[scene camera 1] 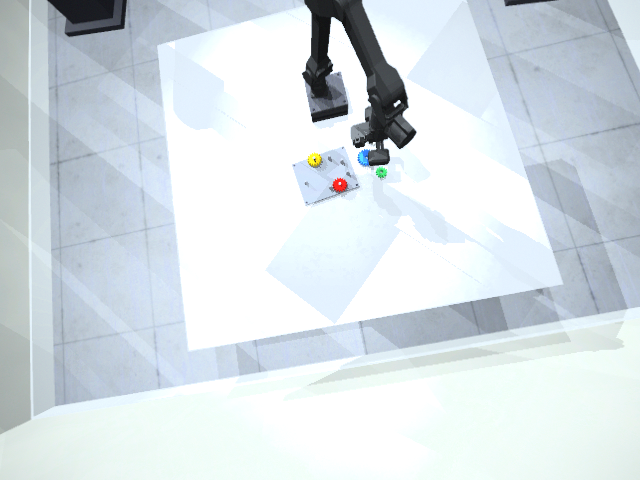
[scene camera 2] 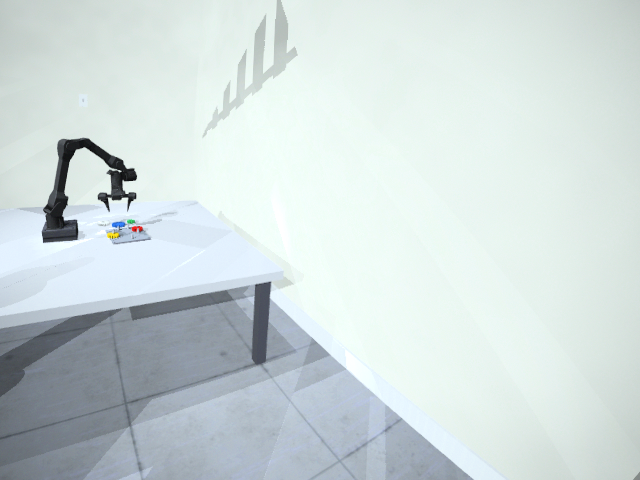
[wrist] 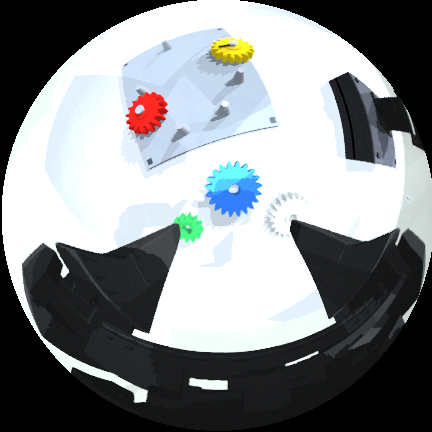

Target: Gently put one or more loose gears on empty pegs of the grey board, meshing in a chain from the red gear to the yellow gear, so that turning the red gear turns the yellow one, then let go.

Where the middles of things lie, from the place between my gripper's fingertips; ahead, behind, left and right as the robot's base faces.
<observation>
The red gear (wrist: 154, 105) is 100 mm ahead of my hand, 120 mm to the right of it and 60 mm below it. Round my hand: yellow gear (wrist: 243, 51) (10 mm behind, 210 mm to the right, 60 mm below); then white gear (wrist: 295, 204) (80 mm behind, 20 mm to the left, 60 mm below); then blue gear (wrist: 247, 187) (20 mm to the right, 60 mm below).
</observation>
